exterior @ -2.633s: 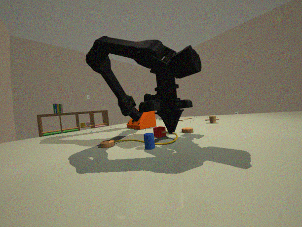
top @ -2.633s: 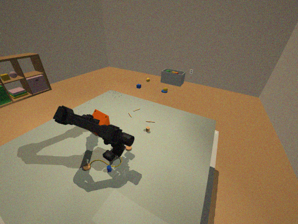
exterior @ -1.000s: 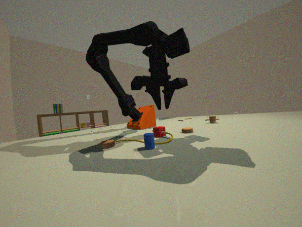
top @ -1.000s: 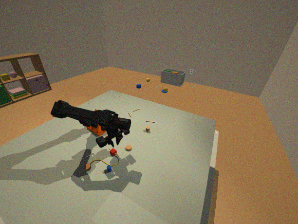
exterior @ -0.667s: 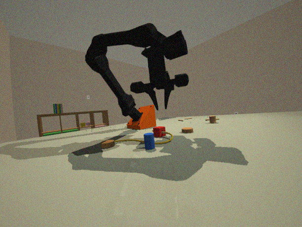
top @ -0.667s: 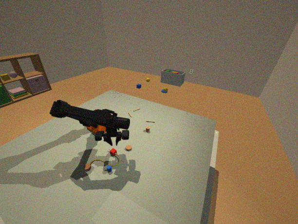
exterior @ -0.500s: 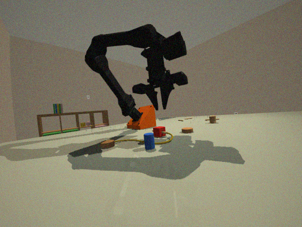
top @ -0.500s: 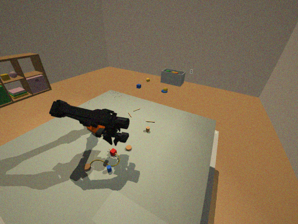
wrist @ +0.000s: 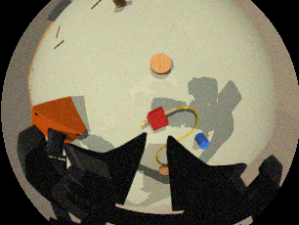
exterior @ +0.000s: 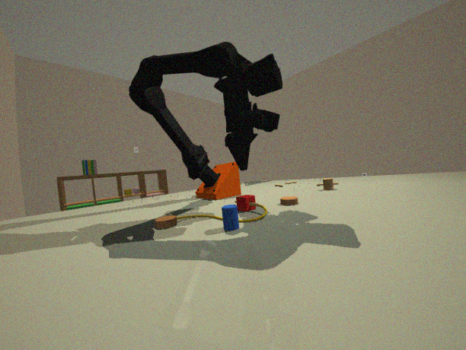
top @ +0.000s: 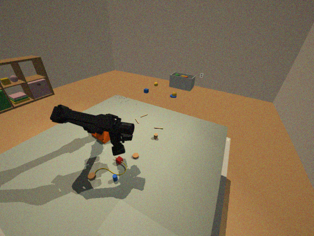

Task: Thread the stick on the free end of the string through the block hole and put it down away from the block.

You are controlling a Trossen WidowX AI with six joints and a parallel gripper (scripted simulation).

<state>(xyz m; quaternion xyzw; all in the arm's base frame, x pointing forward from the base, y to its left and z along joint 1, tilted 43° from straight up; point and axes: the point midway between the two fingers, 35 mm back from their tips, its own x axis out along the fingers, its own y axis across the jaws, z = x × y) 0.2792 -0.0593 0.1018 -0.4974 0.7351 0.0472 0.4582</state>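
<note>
The red block lies 70 mm below my gripper tip. Round my gripper tip: blue cylinder 60 mm ahead, 110 mm to the right, 70 mm below; then thin wooden stick 10 mm ahead, 80 mm below; then small wooden cylinder 90 mm ahead, 310 mm to the left, 70 mm below.
</note>
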